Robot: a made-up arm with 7 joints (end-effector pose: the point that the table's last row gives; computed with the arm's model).
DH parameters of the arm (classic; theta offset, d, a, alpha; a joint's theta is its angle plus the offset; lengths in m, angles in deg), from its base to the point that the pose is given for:
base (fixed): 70.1 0 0.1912 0
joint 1: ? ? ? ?
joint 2: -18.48 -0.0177 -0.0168 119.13
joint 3: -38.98 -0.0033 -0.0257 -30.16
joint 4: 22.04 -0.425 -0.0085 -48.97
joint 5: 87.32 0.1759 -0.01 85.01
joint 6: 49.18 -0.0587 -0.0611 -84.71
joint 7: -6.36 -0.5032 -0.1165 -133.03
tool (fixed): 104.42 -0.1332 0 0
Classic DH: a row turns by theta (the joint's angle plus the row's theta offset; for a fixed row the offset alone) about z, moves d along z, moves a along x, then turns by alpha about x.
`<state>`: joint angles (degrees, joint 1 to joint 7).
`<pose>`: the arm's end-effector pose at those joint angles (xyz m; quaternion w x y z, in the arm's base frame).
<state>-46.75 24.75 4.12 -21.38 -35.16 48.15 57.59</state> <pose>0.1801 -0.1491 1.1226 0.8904 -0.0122 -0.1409 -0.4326</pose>
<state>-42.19 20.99 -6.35 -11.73 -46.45 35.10 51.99</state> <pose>0.2568 -0.0420 1.1233 0.9520 -0.0709 -0.1376 -0.2640</pose>
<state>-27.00 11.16 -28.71 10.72 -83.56 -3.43 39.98</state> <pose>0.2102 0.2812 1.0151 0.9293 -0.1414 -0.0911 0.3289</pose>
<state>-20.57 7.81 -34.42 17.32 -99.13 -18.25 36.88</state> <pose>0.0843 0.3212 0.9838 0.8197 -0.1238 -0.0758 0.5540</pose>
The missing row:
joint 1: -73.72 0.4756 0.1861 85.42
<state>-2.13 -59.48 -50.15 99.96 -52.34 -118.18 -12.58</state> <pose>0.2197 0.4240 0.8339 0.6258 -0.0295 0.2977 0.7203</pose>
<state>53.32 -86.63 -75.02 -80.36 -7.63 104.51 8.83</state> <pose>0.4501 0.9392 0.4519 0.0207 -0.5485 -0.7975 -0.2505</pose>
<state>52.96 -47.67 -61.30 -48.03 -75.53 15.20 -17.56</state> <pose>0.3558 0.4007 1.1226 0.3438 -0.3035 -0.3274 -0.8261</pose>
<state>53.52 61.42 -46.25 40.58 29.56 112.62 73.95</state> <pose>0.6407 0.0197 0.4949 0.3860 0.8621 0.1952 0.2639</pose>
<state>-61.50 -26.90 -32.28 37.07 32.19 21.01 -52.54</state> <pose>-0.0345 0.0339 1.2053 0.7679 -0.1660 -0.5913 -0.1821</pose>
